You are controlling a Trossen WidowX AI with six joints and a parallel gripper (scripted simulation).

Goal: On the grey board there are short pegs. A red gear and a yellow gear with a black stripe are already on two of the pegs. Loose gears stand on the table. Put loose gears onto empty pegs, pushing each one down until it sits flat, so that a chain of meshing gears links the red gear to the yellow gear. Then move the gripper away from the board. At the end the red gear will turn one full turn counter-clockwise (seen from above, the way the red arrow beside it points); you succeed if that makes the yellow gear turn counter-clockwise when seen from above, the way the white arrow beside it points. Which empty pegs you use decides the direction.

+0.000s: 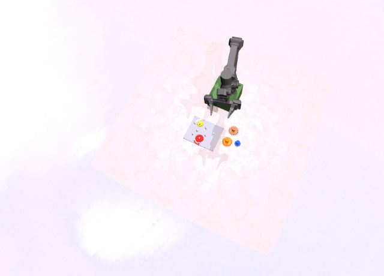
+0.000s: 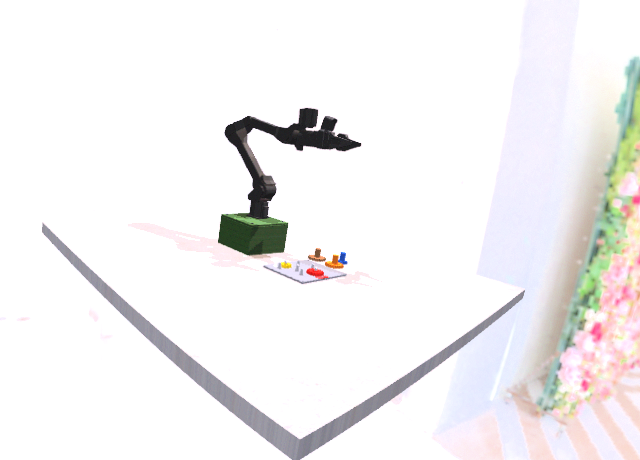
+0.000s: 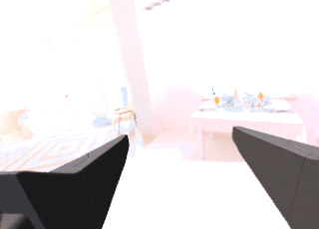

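The orange gear is 40 cm below my gripper tip, 5 cm to the left of it and 3 cm behind it. Also, from my gripper tip: brown gear 40 cm below, 11 cm behind, 7 cm to the left; red gear 40 cm below, 13 cm to the right, 1 cm behind; small blue gear 40 cm below, 12 cm to the left, 3 cm behind.
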